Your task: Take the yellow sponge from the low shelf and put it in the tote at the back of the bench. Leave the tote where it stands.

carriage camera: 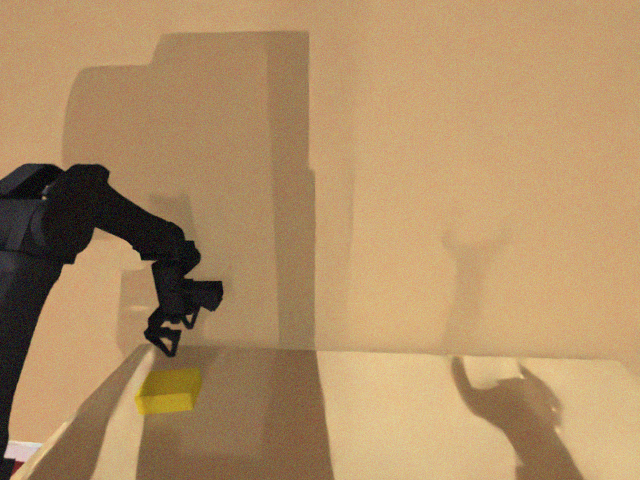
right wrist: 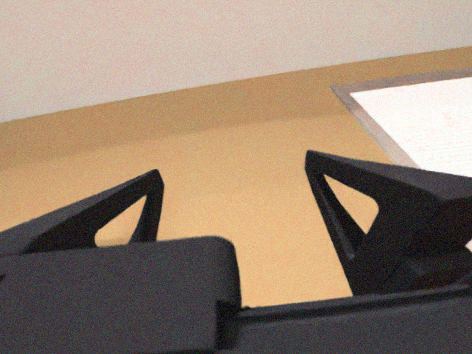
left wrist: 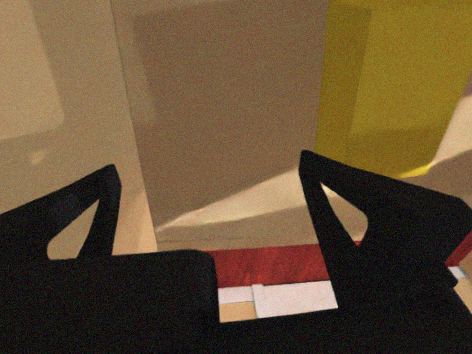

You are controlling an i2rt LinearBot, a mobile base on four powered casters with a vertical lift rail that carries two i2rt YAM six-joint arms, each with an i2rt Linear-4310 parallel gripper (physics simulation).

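Places are measured from the left arm's base along level axes (x left, y back, z up), in centimetres.
Pixels of known places: left gripper, fingertip midpoint: (carriage camera: 181, 341) (left wrist: 210, 167); right gripper, fingertip midpoint: (right wrist: 232, 168).
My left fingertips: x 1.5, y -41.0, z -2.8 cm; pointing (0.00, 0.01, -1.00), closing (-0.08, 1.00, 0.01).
Note:
For each thing: its top centre in the pictures, then the offset to it from my left fingertips. "*": a spot on its surface instead. Level surfaces: height alone.
- yellow sponge, middle of its top: (left wrist: 406, 111) (carriage camera: 168, 381) dx -2.9, dy +10.5, dz -0.8 cm
- pale tan shelf, its level: dz -5.3 cm
- red surface, its level: dz -66.3 cm
- white piece, surface spot: (left wrist: 295, 300) * dx +136.7, dy +50.7, dz -55.0 cm
The yellow sponge (carriage camera: 169, 390) (left wrist: 395, 85) lies flat on the pale tan shelf (carriage camera: 392, 413) (left wrist: 225, 100), towards the shelf's left side in the carriage view. My left gripper (carriage camera: 181, 342) (left wrist: 210, 167) is open and empty, a little above the shelf. In the carriage view its fingers are just above and behind the sponge; in the left wrist view the sponge is at the upper right, outside the gap between the fingers, partly covered by the right-hand finger. My right gripper (right wrist: 232, 168) is open and empty above a tan surface. The tote does not show in these views.
A tan wall (carriage camera: 465, 129) rises behind the shelf. Arm shadows fall on wall and shelf. A red surface (left wrist: 270, 265) and a white piece (left wrist: 295, 300) show beyond the shelf edge. A grey-edged white sheet (right wrist: 440, 120) lies at the right in the right wrist view, before a pale wall (right wrist: 175, 40).

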